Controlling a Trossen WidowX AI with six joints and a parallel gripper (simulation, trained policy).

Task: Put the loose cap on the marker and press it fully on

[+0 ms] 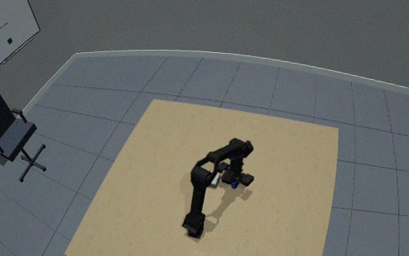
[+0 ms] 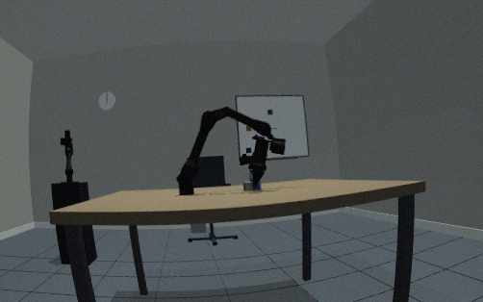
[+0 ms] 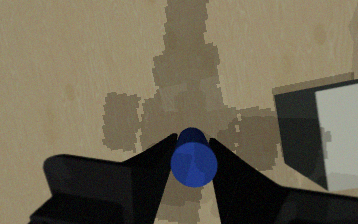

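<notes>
Right now the pale holder block is 1 cm ahead of my gripper tip and 12 cm to the left of it. Round my gripper tip: blue cap: 1 cm ahead, 1 cm above.
</notes>
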